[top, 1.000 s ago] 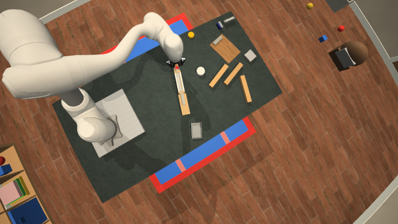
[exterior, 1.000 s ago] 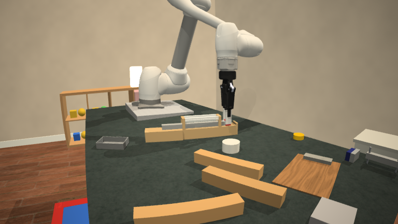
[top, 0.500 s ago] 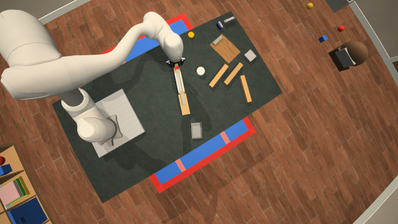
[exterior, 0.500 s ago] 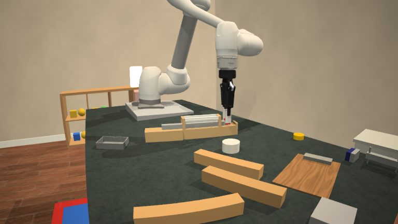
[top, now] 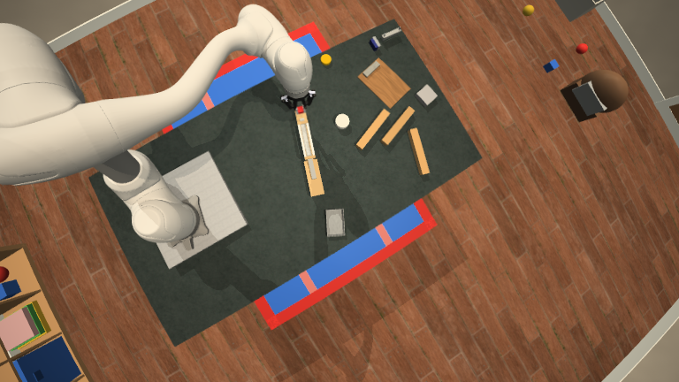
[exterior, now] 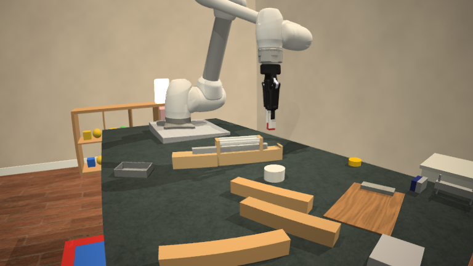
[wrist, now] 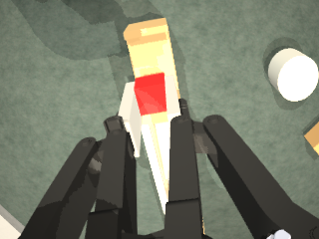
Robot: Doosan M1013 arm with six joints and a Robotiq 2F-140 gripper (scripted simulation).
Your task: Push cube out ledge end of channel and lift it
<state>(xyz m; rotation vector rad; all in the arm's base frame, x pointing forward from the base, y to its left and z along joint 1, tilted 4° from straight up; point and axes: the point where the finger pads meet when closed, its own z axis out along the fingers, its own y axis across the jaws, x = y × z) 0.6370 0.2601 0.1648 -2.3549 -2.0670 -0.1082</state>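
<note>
Right now my hand is 30 mm above the red cube. The rest, counted from my hand: wooden channel 20 mm behind, 120 mm to the right, 100 mm below; white disc 180 mm ahead, 80 mm to the right, 140 mm below; yellow disc 210 mm ahead, 250 mm to the left, 150 mm below.
</note>
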